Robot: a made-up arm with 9 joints. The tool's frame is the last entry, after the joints. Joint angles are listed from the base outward.
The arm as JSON. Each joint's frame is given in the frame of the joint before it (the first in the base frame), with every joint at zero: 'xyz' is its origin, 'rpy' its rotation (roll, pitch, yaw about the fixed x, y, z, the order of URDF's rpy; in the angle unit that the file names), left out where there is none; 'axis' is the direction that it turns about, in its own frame. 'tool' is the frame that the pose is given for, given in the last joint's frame.
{
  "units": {
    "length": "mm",
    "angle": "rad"
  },
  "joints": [
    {
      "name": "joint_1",
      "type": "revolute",
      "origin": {
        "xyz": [
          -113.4,
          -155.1,
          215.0
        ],
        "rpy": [
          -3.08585,
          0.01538,
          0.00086
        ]
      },
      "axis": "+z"
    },
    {
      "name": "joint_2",
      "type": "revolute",
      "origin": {
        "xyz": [
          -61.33,
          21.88,
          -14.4
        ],
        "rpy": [
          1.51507,
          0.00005,
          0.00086
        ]
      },
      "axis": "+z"
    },
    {
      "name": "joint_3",
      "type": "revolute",
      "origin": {
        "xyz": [
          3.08,
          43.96,
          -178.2
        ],
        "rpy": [
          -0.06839,
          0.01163,
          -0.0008
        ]
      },
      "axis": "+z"
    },
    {
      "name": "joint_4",
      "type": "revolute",
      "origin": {
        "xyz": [
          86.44,
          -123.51,
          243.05
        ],
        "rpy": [
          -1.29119,
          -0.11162,
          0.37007
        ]
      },
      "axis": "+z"
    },
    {
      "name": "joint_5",
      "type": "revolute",
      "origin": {
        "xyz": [
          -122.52,
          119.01,
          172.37
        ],
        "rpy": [
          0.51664,
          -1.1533,
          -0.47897
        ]
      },
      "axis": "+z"
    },
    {
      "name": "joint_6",
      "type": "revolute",
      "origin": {
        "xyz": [
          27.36,
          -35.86,
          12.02
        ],
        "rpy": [
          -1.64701,
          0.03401,
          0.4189
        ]
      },
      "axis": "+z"
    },
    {
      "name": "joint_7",
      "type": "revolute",
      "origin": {
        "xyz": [
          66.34,
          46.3,
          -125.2
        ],
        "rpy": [
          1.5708,
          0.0,
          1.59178
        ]
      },
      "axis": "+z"
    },
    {
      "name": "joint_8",
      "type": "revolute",
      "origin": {
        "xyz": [
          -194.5,
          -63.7,
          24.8
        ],
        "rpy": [
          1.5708,
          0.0,
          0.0
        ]
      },
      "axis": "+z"
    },
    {
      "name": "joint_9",
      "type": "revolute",
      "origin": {
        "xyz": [
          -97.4,
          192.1,
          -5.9
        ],
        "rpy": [
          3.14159,
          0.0,
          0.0
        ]
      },
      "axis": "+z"
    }
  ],
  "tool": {
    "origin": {
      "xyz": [
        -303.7,
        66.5,
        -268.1
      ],
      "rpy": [
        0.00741,
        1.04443,
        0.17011
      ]
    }
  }
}
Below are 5 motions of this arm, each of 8 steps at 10 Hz.
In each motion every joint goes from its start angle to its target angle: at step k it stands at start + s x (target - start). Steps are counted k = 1, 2, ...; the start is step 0. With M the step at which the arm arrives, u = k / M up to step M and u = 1 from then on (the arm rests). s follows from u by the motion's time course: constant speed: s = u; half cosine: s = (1 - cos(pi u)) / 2; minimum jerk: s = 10 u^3 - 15 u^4 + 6 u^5.
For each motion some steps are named. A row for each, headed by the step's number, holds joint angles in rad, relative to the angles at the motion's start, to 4 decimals.
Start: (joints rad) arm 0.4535 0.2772 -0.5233 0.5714 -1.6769 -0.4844 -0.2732 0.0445 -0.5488
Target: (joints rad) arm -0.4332 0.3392 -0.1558 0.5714 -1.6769 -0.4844 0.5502 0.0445 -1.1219
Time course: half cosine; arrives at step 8
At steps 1, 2, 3, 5, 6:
1: -0.0337 0.0024 0.0140 0.0000 0.0000 0.0000 0.0313 0.0000 -0.0218
2: -0.1299 0.0091 0.0538 0.0000 0.0000 0.0000 0.1206 0.0000 -0.0839
3: -0.2737 0.0191 0.1134 0.0000 0.0000 0.0000 0.2541 0.0000 -0.1769
5: -0.6130 0.0429 0.2541 0.0000 0.0000 0.0000 0.5693 0.0000 -0.3962
6: -0.7568 0.0529 0.3137 0.0000 0.0000 0.0000 0.7028 0.0000 -0.4892

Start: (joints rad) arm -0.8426 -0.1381 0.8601 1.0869 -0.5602 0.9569 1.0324 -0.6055 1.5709
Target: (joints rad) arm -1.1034 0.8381 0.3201 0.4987 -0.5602 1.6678 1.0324 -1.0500 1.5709
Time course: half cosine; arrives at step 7
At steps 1, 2, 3, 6, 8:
1: -0.0129 0.0483 -0.0267 -0.0291 0.0000 0.0352 0.0000 -0.0220 0.0000
2: -0.0491 0.1838 -0.1017 -0.1107 0.0000 0.1338 0.0000 -0.0837 0.0000
3: -0.1014 0.3795 -0.2099 -0.2287 0.0000 0.2764 0.0000 -0.1728 0.0000
6: -0.2479 0.9279 -0.5133 -0.5591 0.0000 0.6757 0.0000 -0.4225 0.0000
8: -0.2608 0.9762 -0.5400 -0.5882 0.0000 0.7109 0.0000 -0.4445 0.0000

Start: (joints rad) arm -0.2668 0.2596 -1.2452 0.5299 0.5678 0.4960 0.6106 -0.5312 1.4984
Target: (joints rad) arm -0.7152 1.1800 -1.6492 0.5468 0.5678 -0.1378 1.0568 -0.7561 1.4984
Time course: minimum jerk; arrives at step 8
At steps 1, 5, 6, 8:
1: -0.0072 0.0148 -0.0065 0.0003 0.0000 -0.0102 0.0072 -0.0036 0.0000
5: -0.3250 0.6671 -0.2928 0.0122 0.0000 -0.4594 0.3234 -0.1630 0.0000
6: -0.4020 0.8251 -0.3622 0.0152 0.0000 -0.5682 0.4000 -0.2016 0.0000
8: -0.4484 0.9204 -0.4040 0.0169 0.0000 -0.6338 0.4462 -0.2249 0.0000

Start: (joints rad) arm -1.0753 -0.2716 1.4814 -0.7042 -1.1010 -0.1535 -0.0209 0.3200 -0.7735
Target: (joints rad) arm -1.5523 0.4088 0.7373 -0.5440 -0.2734 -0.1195 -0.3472 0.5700 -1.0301
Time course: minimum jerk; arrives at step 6
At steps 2, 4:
2: -0.1001 0.1428 -0.1562 0.0336 0.1737 0.0071 -0.0685 0.0525 -0.0539
4: -0.3769 0.5376 -0.5879 0.1266 0.6539 0.0269 -0.2578 0.1975 -0.2027

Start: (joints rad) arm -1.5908 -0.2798 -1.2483 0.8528 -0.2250 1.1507 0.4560 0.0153 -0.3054
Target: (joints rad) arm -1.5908 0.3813 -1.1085 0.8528 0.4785 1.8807 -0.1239 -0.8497 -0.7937
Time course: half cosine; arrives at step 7
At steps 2, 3, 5, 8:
2: 0.0000 0.1245 0.0263 0.0000 0.1324 0.1374 -0.1092 -0.1628 -0.0919
3: 0.0000 0.2570 0.0543 0.0000 0.2735 0.2838 -0.2254 -0.3363 -0.1898
5: 0.0000 0.5366 0.1135 0.0000 0.5711 0.5926 -0.4707 -0.7022 -0.3964
8: 0.0000 0.6611 0.1398 0.0000 0.7035 0.7300 -0.5799 -0.8650 -0.4883

